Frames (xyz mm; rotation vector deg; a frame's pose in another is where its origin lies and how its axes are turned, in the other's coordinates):
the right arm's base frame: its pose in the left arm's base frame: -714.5 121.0 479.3 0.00 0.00 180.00
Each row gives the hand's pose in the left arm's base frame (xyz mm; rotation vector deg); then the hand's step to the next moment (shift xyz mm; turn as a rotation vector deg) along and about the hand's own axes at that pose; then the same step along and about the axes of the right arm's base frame.
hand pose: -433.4 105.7 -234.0 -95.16 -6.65 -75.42
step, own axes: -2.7 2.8 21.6 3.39 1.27 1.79
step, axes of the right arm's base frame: -15.5 -15.3 -2.5 -3.38 0.94 2.00
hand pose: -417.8 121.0 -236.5 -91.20 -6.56 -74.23
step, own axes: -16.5 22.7 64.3 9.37 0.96 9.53
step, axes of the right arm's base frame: -50.1 -45.0 -19.5 -10.82 -1.94 7.67
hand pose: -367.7 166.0 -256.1 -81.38 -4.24 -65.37
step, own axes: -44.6 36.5 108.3 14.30 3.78 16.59
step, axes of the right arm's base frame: -62.6 -101.3 -29.4 -19.17 -4.00 10.52
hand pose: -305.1 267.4 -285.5 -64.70 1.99 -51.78
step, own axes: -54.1 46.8 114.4 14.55 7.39 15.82
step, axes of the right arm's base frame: -44.3 -127.3 -5.4 -21.16 -3.71 7.42
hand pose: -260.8 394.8 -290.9 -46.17 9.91 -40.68
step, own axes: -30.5 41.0 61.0 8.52 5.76 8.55
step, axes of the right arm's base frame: -22.4 -75.8 9.5 -12.84 -2.42 2.83
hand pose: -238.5 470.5 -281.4 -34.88 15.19 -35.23
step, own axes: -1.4 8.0 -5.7 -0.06 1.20 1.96
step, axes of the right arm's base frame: -0.3 -3.5 -9.3 -1.30 -1.70 0.83
